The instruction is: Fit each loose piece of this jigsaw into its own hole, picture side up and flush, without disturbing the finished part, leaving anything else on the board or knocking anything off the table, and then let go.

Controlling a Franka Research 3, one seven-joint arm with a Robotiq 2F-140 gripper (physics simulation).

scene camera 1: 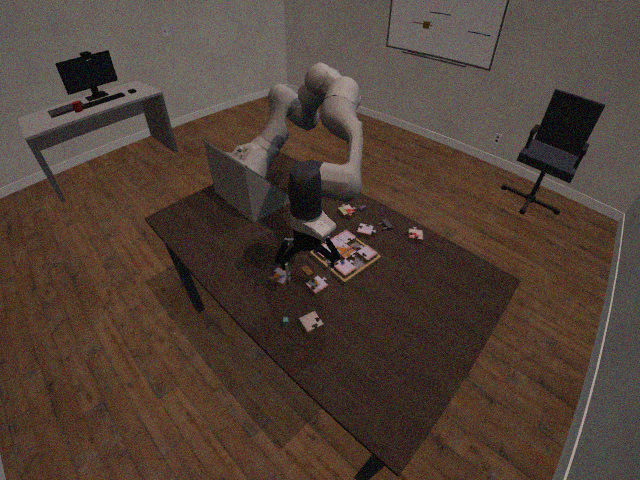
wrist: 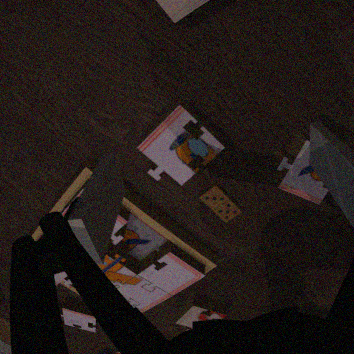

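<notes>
My gripper (scene camera 1: 310, 263) (wrist: 215, 156) is open and empty, above the table beside the board. The jigsaw board (scene camera 1: 362, 267) (wrist: 170, 233) has a wooden rim and grey open places; a finger covers part of it. A loose piece with an orange and light-blue plane nose (scene camera 1: 316, 283) (wrist: 161, 144) lies picture up beside the board. A blue-and-orange piece (scene camera 1: 279, 275) (wrist: 300, 177) is partly overlapped by one finger. A pale piece (scene camera 1: 311, 321) (wrist: 180, 7) lies farther out. Other loose pieces are a green-and-red one (scene camera 1: 346, 209), a white one (scene camera 1: 366, 228) and a red-marked one (scene camera 1: 415, 233).
A brown dotted tile (scene camera 1: 307, 270) (wrist: 220, 204) lies near the plane-nose piece. A small teal cube (scene camera 1: 285, 319) lies beside the pale piece. A dark object (scene camera 1: 386, 224) and a small purple object (scene camera 1: 362, 207) lie behind the board. Another red-marked piece (wrist: 207, 316) is partly hidden in the wrist view.
</notes>
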